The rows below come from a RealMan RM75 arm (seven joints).
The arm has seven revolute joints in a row. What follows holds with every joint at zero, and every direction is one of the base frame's.
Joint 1 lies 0.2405 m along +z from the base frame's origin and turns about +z.
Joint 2 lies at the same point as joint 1 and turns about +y.
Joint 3 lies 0.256 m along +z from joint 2 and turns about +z.
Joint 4 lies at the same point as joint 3 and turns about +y.
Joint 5 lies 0.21 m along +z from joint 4 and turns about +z.
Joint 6 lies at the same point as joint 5 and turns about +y.
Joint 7 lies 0.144 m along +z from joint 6 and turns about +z.
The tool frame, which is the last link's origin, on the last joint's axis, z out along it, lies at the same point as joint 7; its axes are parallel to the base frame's.
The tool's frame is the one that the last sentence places.
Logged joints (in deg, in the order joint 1, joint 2, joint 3, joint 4, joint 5, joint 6, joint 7), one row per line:
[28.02, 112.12, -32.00, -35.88, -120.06, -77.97, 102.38]
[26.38, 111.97, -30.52, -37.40, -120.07, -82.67, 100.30]
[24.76, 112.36, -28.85, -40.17, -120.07, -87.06, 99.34]
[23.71, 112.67, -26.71, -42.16, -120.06, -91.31, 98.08]
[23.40, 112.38, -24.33, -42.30, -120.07, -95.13, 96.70]
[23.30, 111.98, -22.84, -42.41, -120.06, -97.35, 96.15]
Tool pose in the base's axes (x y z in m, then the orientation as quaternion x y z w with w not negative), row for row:
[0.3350, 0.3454, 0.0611, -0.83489, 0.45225, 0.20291, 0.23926]
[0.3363, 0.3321, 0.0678, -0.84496, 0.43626, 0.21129, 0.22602]
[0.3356, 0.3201, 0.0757, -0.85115, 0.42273, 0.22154, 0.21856]
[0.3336, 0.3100, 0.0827, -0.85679, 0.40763, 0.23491, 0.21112]
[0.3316, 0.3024, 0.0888, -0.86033, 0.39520, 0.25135, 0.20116]
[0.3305, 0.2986, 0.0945, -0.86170, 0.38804, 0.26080, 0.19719]
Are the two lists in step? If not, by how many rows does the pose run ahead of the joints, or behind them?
They are in step.
